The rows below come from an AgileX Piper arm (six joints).
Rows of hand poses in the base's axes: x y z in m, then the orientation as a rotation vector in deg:
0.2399, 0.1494, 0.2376, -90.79, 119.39, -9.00
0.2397, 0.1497, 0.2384, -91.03, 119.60, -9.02
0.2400, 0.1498, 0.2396, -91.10, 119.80, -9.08
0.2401, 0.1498, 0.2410, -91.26, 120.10, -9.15
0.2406, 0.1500, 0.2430, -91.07, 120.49, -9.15
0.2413, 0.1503, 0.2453, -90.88, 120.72, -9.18
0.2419, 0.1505, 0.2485, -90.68, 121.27, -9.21
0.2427, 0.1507, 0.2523, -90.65, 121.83, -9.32
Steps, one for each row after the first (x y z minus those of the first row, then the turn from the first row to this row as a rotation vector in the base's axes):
-0.0002, 0.0003, 0.0008, -0.20, 0.24, 0.03
0.0001, 0.0004, 0.0020, -0.34, 0.39, -0.04
0.0002, 0.0004, 0.0034, -0.56, 0.64, -0.11
0.0007, 0.0006, 0.0054, -0.61, 0.83, -0.39
0.0014, 0.0009, 0.0077, -0.61, 0.90, -0.61
0.0020, 0.0011, 0.0109, -0.73, 1.19, -0.98
0.0028, 0.0013, 0.0147, -0.97, 1.53, -1.27

